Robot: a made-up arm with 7 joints. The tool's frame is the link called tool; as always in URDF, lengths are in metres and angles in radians. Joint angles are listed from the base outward.
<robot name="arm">
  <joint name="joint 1" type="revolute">
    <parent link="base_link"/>
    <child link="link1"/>
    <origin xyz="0 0.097 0" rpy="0 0 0"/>
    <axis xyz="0 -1 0"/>
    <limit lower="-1.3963" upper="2"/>
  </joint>
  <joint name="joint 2" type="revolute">
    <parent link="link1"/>
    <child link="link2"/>
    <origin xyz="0 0.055 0" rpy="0 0 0"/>
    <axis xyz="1 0 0"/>
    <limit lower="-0.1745" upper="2"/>
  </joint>
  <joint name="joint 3" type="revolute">
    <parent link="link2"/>
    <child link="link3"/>
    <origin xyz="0 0 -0.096" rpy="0 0 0"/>
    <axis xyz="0 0 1"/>
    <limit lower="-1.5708" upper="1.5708"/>
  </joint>
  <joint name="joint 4" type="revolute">
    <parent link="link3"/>
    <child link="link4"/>
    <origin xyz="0 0 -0.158" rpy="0 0 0"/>
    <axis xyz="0 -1 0"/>
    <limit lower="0" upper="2.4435"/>
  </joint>
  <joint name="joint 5" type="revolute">
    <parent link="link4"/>
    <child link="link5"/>
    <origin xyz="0 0 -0.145" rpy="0 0 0"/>
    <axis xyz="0 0 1"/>
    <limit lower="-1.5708" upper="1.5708"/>
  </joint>
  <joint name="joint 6" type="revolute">
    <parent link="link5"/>
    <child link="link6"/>
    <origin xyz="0 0 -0.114" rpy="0 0 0"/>
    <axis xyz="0 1 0"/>
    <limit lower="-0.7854" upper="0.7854"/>
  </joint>
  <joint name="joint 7" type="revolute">
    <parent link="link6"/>
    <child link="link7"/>
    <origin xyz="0 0 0" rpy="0 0 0"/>
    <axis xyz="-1 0 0"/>
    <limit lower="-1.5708" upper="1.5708"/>
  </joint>
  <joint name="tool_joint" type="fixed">
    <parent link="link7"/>
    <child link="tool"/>
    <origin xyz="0 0 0" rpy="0 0 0"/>
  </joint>
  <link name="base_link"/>
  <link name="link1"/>
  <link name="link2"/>
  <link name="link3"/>
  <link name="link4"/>
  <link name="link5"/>
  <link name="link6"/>
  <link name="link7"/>
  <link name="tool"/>
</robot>
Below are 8 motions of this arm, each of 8 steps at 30 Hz.
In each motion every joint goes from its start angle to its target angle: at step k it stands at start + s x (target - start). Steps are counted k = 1, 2, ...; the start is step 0. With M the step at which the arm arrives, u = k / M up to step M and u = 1 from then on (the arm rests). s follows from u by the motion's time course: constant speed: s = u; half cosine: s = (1 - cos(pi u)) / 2; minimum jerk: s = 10 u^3 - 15 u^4 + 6 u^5.
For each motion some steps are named. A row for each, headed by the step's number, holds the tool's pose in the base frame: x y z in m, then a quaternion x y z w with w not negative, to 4 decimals.
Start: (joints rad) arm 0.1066 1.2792 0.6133 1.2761 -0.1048 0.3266 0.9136
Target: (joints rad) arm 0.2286 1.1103 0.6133 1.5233 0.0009 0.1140 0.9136
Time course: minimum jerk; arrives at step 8
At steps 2, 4, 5, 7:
2: 0.1981 0.5033 0.0627 0.3367 -0.4609 -0.2660 0.7768
4: 0.2013 0.4832 0.0616 0.3231 -0.5245 -0.3145 0.7222
5: 0.2023 0.4714 0.0617 0.3165 -0.5591 -0.3399 0.6868
7: 0.2026 0.4576 0.0625 0.3100 -0.5972 -0.3671 0.6422

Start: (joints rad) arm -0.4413 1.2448 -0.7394 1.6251 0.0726 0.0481 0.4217
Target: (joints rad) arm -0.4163 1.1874 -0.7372 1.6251 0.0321 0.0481 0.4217
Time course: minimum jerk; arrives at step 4
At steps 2, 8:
2: 0.0714 0.3166 -0.3038 -0.1323 -0.1141 -0.6266 0.7595
8: 0.0736 0.3095 -0.3070 -0.1331 -0.1266 -0.6288 0.7556

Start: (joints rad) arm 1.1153 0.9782 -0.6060 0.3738 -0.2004 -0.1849 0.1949
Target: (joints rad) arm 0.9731 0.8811 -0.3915 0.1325 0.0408 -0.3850 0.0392
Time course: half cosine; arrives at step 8
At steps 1, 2, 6, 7, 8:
1: 0.3219 0.5332 -0.0746 0.4718 -0.4597 -0.2446 0.7115
2: 0.3198 0.5347 -0.0837 0.4655 -0.4724 -0.2276 0.7130
6: 0.3001 0.5384 -0.1482 0.4330 -0.5389 -0.0998 0.7157
7: 0.2962 0.5379 -0.1587 0.4295 -0.5461 -0.0779 0.7150
8: 0.2948 0.5377 -0.1624 0.4284 -0.5484 -0.0701 0.7147

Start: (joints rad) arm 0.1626 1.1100 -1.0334 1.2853 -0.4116 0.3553 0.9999
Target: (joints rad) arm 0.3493 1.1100 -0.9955 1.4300 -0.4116 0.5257 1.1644
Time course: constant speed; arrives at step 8
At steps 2, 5, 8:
2: 0.1969 0.3414 -0.2990 0.0147 0.1886 -0.6627 0.7246
5: 0.2204 0.3288 -0.2780 0.0265 0.1710 -0.6498 0.7401
8: 0.2412 0.3164 -0.2546 0.0363 0.1518 -0.6366 0.7553

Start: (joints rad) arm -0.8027 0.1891 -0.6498 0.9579 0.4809 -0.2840 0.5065
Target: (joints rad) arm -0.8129 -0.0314 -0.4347 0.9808 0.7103 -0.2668 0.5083
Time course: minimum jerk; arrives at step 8
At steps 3, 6, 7, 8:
3: -0.1758 0.0859 -0.4139 -0.4251 -0.1519 0.0225 0.8920
6: -0.1559 0.0538 -0.4136 -0.4017 -0.1961 0.1773 0.8768
7: -0.1532 0.0497 -0.4134 -0.3978 -0.2014 0.1991 0.8727
8: -0.1527 0.0489 -0.4133 -0.3971 -0.2024 0.2031 0.8719

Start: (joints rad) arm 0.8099 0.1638 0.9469 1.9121 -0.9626 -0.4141 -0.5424
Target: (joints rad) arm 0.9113 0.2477 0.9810 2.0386 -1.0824 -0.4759 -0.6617
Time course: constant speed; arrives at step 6
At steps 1, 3, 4, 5, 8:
1: 0.1868 0.3749 0.0188 -0.7308 0.6194 -0.2789 0.0674
3: 0.1711 0.3745 0.0320 -0.7460 0.5908 -0.2815 0.1232
4: 0.1630 0.3739 0.0380 -0.7525 0.5755 -0.2825 0.1507
5: 0.1549 0.3730 0.0437 -0.7584 0.5594 -0.2833 0.1778
8: 0.1467 0.3719 0.0490 -0.7637 0.5426 -0.2838 0.2046

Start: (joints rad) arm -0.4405 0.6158 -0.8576 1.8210 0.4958 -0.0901 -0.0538
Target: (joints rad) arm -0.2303 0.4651 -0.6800 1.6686 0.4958 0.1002 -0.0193
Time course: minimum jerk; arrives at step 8
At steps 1, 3, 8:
1: 0.0372 0.1068 -0.3097 -0.3315 -0.4246 -0.1948 0.8197
3: 0.0623 0.1070 -0.3138 -0.3079 -0.4350 -0.1959 0.8232
8: 0.1319 0.1097 -0.3155 -0.2503 -0.4568 -0.1814 0.8342

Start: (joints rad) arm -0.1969 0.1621 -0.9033 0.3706 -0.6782 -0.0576 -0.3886
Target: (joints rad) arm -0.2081 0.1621 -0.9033 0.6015 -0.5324 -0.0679 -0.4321
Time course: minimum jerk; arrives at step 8
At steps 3, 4, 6, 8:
3: -0.0325 0.1465 -0.4999 0.0803 -0.2442 -0.6577 0.7081
4: -0.0256 0.1362 -0.4970 0.0792 -0.2690 -0.6372 0.7179
6: -0.0135 0.1184 -0.4904 0.0756 -0.3112 -0.5991 0.7338
8: -0.0104 0.1139 -0.4884 0.0743 -0.3219 -0.5888 0.7377

